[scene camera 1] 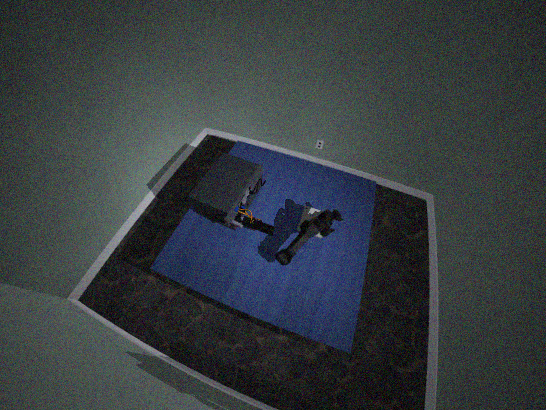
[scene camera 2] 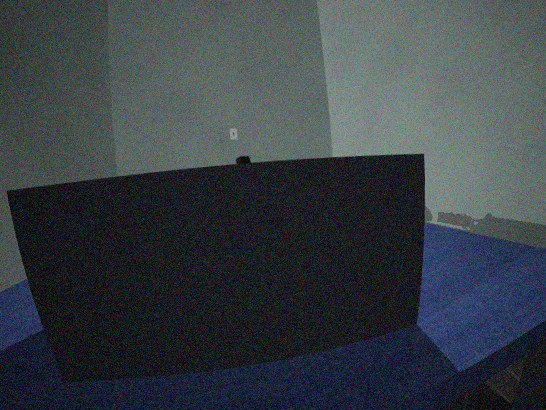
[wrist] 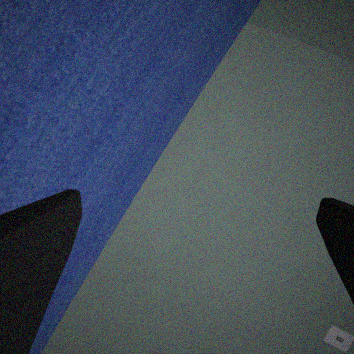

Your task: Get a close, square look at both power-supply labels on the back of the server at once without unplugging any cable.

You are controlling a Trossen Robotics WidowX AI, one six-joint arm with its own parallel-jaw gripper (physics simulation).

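Frame: origin at the arm's base, x up, y back, z right, level; millimetres.
Where they show: gripper, fingertip midpoint: (scene camera 1: 338, 224) (wrist: 203, 206).
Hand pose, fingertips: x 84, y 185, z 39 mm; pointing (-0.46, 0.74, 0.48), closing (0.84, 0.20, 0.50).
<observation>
Each offset is from my fingertips to the top centre of the thing. "pt": to the spot under its first point. Level surfaces: height alone.
The server (scene camera 1: 227, 182) (scene camera 2: 225, 265) is a large dark grey box on the blue mat. In scene camera 1 its back faces the arm, with orange cables @(pt dy -555, dx +53, dz -203 mm) (scene camera 1: 246, 214) and black cables (scene camera 1: 259, 186) sticking out. The power-supply labels cannot be made out there, and the back is hidden in scene camera 2. My gripper (scene camera 1: 336, 223) (wrist: 203, 206) is open and empty, on the far side of the arm from the server. The wrist view shows blue surface and wall between the fingers; the server does not show there.
The blue mat @(dx -137 mm) (scene camera 1: 300, 290) (scene camera 2: 480, 280) lies under the server and arm. A white plate (scene camera 1: 314, 211) shows partly behind the arm. A dark bar @(pt dy -432, dx +68, dz -246 mm) (scene camera 1: 261, 226) extends from the server's back toward the arm. A wall outlet (scene camera 1: 319, 144) (scene camera 2: 233, 133) (wrist: 340, 339) is on the wall.
</observation>
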